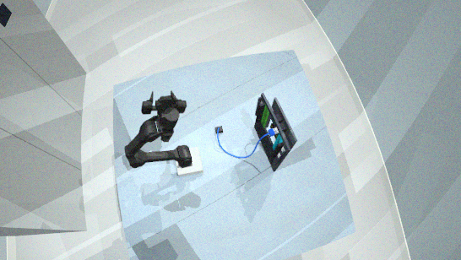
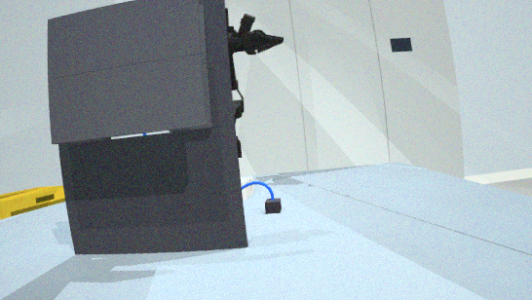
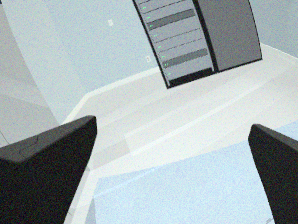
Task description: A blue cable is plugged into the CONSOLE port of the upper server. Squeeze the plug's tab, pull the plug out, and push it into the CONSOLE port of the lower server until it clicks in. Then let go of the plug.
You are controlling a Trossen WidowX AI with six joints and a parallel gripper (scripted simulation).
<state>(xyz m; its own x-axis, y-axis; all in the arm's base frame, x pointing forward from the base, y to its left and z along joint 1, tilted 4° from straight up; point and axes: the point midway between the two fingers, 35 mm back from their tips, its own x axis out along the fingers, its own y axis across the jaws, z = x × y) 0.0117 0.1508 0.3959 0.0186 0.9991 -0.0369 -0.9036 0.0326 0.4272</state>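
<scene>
Right now the blue plug is 44 cm ahead of my gripper tip, 25 cm to the right of it and 12 cm below it. Also, from my gripper tip: dark block (42 cm below, 22 cm ahead, 6 cm to the right).
</scene>
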